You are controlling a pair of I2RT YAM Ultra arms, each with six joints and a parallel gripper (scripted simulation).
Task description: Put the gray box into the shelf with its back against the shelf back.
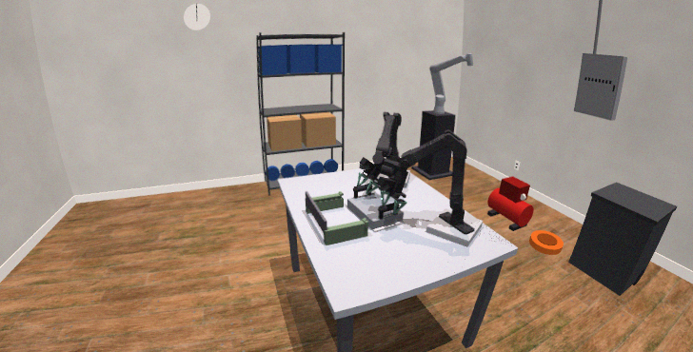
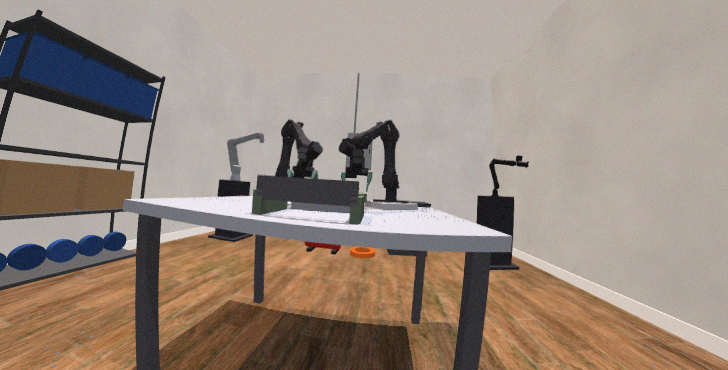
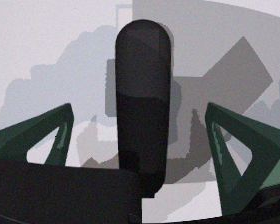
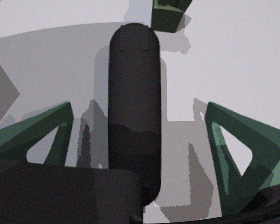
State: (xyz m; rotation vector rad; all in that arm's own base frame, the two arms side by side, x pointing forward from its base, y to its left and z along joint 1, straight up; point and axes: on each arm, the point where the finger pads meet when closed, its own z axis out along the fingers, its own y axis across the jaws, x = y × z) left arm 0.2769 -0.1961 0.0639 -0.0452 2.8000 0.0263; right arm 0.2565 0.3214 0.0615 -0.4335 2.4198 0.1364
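The gray box lies 130 mm to the left of my right hand, 40 mm below it and 10 mm behind it. Round my right hand: dark back plate: 300 mm ahead, 140 mm to the left, 10 mm below.
Now: the gray box 13 cm to the right of my left hand, 4 cm below it and 2 cm ahead of it. The rest, counted from my left hand: dark back plate: 34 cm ahead, 11 cm to the right, 1 cm below.
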